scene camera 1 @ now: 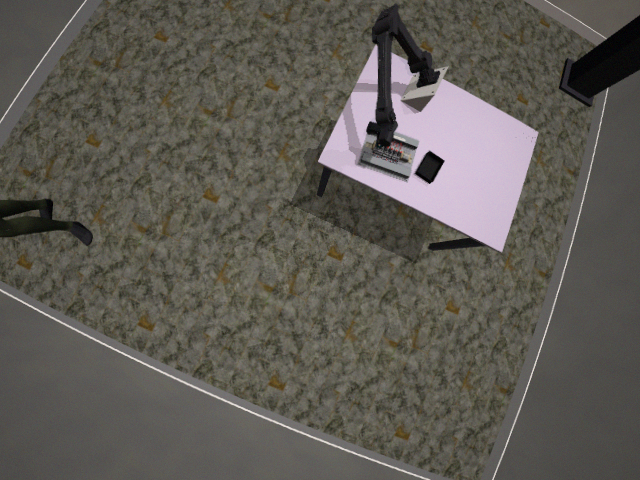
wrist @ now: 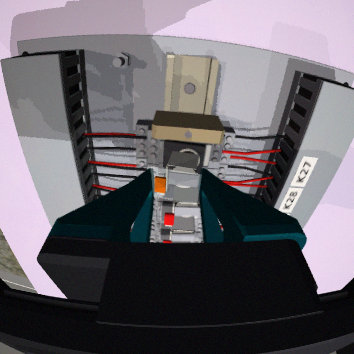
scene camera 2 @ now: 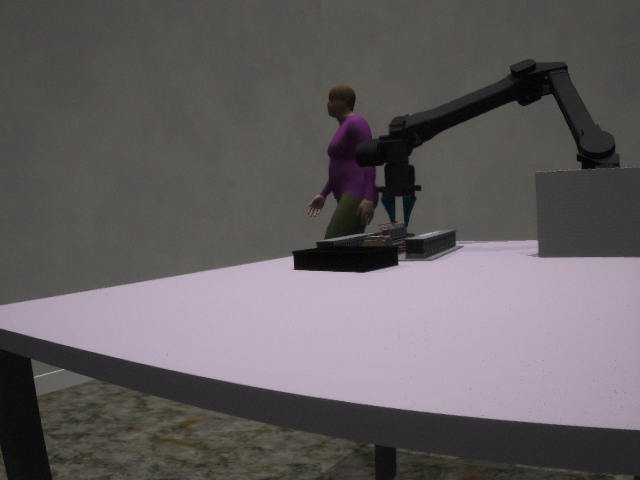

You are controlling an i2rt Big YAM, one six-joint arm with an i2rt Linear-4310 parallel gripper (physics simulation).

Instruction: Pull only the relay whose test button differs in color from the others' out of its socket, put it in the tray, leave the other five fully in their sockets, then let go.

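Frame: origin at the arm's base, x ahead, y left, z up, level; millimetres.
Where they show: gripper, fingertip midpoint: [scene camera 1: 378, 144] [wrist: 176, 176] [scene camera 2: 400, 227]; arm's base at its link origin: [scene camera 1: 428, 80] [scene camera 2: 605, 202].
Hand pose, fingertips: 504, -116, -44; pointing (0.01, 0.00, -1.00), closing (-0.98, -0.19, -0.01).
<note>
Each offset is from my fingertips to the centre of the thing, as dx, dy, dz.
The relay with the orange test button @(-2, -3, -7) [wrist: 160, 184] stands in the relay row, with its clear housing between my fingertips in the wrist view. My gripper [wrist: 176, 176] [scene camera 2: 401, 223] is shut on it, one teal finger on each side. Whether this relay is raised in its socket I cannot tell. Relays with red test buttons @(-8, +24, -9) [wrist: 169, 219] stand on the near side of it in the wrist view, partly hidden by the gripper. Another relay [wrist: 184, 159] stands on the far side, beside the tan end block; its button is hidden. The black tray @(-40, +342, -39) [scene camera 1: 430, 166] [scene camera 2: 344, 259] lies on the table beside the relay panel.
Grey wire ducts @(+82, +92, -33) [wrist: 37, 115] @(-111, +70, -33) [wrist: 327, 135] flank the row, with red and black wires running to the sockets. The tan end block @(-3, -22, -31) [wrist: 188, 128] sits on the rail. A person [scene camera 2: 351, 149] stands beyond the table. The arm's grey pedestal [scene camera 2: 586, 214] is at the right.
</note>
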